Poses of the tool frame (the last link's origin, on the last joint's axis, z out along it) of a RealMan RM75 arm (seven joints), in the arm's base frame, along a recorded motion.
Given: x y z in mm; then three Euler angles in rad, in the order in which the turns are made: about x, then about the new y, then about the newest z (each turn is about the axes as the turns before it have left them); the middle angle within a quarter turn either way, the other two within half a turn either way.
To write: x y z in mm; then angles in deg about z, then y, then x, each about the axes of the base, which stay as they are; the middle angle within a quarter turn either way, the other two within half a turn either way. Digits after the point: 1 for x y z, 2 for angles.
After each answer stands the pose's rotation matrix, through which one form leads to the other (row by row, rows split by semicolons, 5 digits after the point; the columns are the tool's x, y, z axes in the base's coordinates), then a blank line. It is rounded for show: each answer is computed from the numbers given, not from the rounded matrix.
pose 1, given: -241.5 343.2 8.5 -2.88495 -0.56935 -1.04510
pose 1, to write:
-241.5 343.2 8.5 -59.88 -32.62 -165.30
0.42265 0.72853 -0.53908; 0.90531 -0.36702 0.21379; -0.04210 -0.57840 -0.81467

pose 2, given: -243.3 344.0 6.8 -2.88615 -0.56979 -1.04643
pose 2, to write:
-243.3 344.0 6.8 -59.96 -32.65 -165.36
0.42157 0.72888 -0.53946; 0.90580 -0.36643 0.21275; -0.04260 -0.57833 -0.81469

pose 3, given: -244.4 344.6 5.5 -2.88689 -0.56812 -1.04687
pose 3, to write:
-244.4 344.6 5.5 -59.98 -32.55 -165.41
0.42170 0.72985 -0.53805; 0.90575 -0.36676 0.21238; -0.04233 -0.57690 -0.81572

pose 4, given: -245.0 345.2 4.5 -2.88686 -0.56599 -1.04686
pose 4, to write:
-245.0 345.2 4.5 -59.98 -32.43 -165.40
0.42228 0.73083 -0.53625; 0.90552 -0.36715 0.21269; -0.04144 -0.57540 -0.81682

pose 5, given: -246.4 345.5 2.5 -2.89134 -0.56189 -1.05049
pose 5, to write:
-246.4 345.5 2.5 -60.19 -32.19 -165.66
0.42071 0.73426 -0.53279; 0.90623 -0.36718 0.20957; -0.04175 -0.57100 -0.81989

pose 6, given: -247.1 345.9 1.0 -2.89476 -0.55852 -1.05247
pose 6, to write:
-247.1 345.9 1.0 -60.30 -32.00 -165.86
0.42014 0.73665 -0.52993; 0.90647 -0.36794 0.20720; -0.04234 -0.56742 -0.82234

